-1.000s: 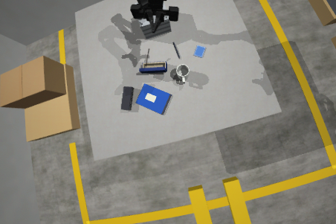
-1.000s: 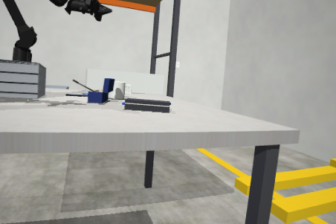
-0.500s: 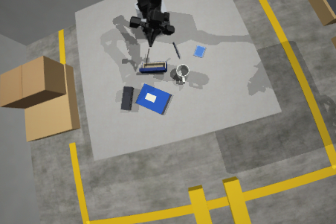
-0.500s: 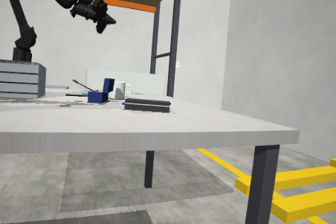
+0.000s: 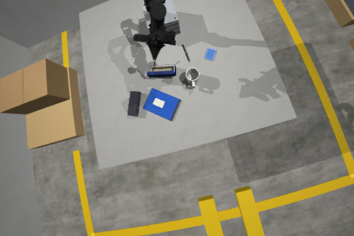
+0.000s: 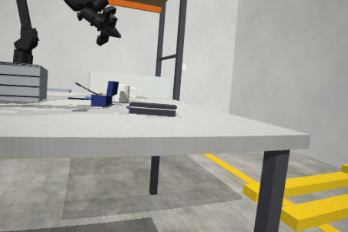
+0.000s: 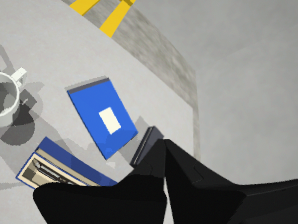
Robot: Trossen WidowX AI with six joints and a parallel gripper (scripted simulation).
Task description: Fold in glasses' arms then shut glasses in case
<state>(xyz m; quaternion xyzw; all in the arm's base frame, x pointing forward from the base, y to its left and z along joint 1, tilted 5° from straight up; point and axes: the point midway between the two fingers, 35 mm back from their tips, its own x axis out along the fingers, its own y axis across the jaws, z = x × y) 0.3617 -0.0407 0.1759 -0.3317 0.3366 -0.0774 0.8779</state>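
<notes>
The case lid is 1 cm ahead of my hand, 3 cm to the right of it and 24 cm below it. Round my hand: dark flat box: 13 cm ahead, 26 cm to the right, 29 cm below; then small blue pad: 6 cm behind, 31 cm to the left, 31 cm below.
</notes>
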